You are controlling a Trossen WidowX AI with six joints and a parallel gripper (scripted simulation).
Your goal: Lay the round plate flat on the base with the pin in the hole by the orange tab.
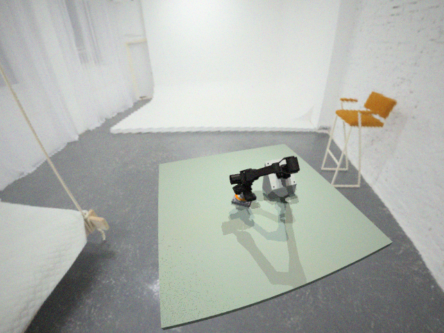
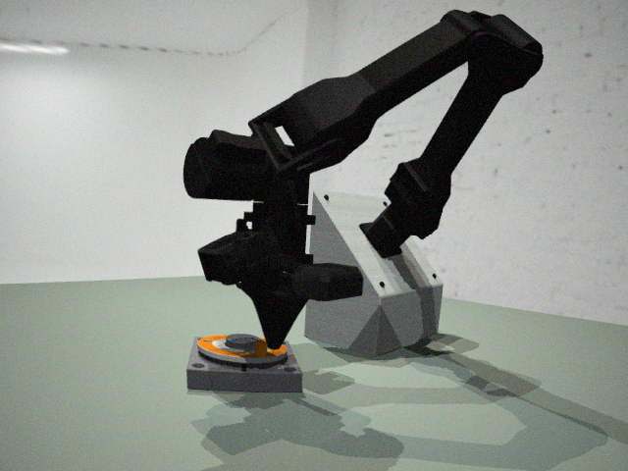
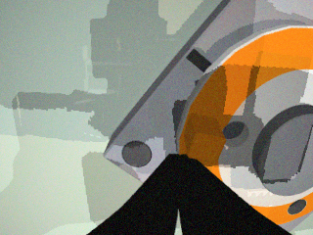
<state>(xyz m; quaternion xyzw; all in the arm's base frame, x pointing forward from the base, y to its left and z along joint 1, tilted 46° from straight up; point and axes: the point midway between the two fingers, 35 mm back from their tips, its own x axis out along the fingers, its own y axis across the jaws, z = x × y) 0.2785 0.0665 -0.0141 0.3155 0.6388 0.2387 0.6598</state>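
The square base is 5 cm to the right of my gripper tip and 2 cm below it.
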